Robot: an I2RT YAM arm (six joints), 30 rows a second.
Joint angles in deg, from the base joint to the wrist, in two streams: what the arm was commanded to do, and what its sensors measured. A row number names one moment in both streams.
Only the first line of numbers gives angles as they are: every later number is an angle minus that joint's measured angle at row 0.
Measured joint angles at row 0:
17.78 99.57 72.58 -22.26 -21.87 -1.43
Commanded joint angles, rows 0 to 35:
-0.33 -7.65 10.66 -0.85 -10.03 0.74
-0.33 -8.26 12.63 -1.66 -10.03 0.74
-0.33 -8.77 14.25 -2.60 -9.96 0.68
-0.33 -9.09 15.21 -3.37 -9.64 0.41
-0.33 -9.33 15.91 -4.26 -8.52 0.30
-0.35 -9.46 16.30 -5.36 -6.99 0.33
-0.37 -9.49 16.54 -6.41 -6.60 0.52
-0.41 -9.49 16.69 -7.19 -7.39 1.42
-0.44 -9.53 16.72 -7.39 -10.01 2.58
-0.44 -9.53 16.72 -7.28 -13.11 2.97
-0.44 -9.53 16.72 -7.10 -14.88 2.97
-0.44 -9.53 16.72 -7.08 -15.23 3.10
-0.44 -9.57 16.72 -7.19 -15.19 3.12
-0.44 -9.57 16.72 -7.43 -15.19 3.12
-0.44 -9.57 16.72 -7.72 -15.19 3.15
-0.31 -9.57 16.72 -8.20 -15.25 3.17
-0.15 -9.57 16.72 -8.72 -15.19 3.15
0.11 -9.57 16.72 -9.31 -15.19 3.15
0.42 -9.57 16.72 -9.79 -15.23 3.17
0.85 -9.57 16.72 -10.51 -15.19 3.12
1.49 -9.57 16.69 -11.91 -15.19 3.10
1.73 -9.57 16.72 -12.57 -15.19 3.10
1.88 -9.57 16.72 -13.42 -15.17 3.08
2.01 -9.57 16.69 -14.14 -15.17 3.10
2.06 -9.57 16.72 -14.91 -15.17 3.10
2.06 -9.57 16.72 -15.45 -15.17 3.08
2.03 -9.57 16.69 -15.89 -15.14 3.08
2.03 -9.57 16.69 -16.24 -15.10 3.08
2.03 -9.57 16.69 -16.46 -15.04 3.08
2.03 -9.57 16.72 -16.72 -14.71 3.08
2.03 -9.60 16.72 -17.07 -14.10 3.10
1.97 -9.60 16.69 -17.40 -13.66 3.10
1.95 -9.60 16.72 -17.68 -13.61 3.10
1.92 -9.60 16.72 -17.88 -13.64 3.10
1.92 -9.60 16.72 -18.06 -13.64 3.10
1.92 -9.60 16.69 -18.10 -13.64 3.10
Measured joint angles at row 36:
1.86 -9.20 16.69 -17.86 -13.42 2.56
